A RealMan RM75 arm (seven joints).
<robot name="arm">
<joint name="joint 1" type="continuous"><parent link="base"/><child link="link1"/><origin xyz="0.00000 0.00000 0.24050"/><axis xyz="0 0 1"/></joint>
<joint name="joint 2" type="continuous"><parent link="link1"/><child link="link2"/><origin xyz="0.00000 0.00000 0.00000"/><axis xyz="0 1 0"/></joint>
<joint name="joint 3" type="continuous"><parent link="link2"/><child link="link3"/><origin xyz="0.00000 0.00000 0.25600"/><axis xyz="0 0 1"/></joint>
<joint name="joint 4" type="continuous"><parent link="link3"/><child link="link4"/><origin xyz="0.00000 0.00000 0.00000"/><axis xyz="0 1 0"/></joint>
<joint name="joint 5" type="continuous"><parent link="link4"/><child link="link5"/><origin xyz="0.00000 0.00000 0.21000"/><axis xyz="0 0 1"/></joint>
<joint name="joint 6" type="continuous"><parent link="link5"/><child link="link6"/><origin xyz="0.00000 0.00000 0.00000"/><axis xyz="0 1 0"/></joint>
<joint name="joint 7" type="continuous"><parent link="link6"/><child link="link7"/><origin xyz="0.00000 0.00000 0.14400"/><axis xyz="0 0 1"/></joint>
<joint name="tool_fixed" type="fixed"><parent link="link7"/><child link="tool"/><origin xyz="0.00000 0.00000 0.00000"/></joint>
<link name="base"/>
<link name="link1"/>
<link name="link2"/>
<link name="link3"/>
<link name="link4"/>
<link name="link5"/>
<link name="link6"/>
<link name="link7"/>
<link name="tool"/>
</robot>
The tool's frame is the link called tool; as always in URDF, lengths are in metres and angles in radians. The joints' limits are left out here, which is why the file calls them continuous.
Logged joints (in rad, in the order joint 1, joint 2, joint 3, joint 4, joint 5, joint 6, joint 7), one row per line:
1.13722, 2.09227, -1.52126, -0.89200, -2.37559, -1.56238, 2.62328
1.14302, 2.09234, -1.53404, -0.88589, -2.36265, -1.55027, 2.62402
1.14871, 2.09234, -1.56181, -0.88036, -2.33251, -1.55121, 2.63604
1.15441, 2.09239, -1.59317, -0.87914, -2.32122, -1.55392, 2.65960
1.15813, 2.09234, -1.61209, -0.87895, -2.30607, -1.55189, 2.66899
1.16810, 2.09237, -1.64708, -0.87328, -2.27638, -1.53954, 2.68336
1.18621, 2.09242, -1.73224, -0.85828, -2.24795, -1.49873, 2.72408
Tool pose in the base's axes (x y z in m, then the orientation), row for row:
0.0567, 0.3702, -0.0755, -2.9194, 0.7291, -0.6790
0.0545, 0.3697, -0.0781, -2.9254, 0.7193, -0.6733
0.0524, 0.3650, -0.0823, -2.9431, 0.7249, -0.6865
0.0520, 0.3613, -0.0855, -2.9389, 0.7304, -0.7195
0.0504, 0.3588, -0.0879, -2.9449, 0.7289, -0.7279
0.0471, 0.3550, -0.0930, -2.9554, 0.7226, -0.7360
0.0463, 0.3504, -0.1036, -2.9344, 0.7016, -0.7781
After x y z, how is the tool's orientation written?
As a rotation vector, in radians.
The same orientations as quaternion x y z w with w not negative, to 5 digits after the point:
-0.94602, 0.23626, -0.22003, 0.02843
-0.94734, 0.23293, -0.21804, 0.02736
-0.94686, 0.23322, -0.22086, 0.01688
-0.94409, 0.23463, -0.23113, 0.01449
-0.94386, 0.23362, -0.23330, 0.01086
-0.94414, 0.23084, -0.23512, 0.00569
-0.94169, 0.22515, -0.24970, 0.01288

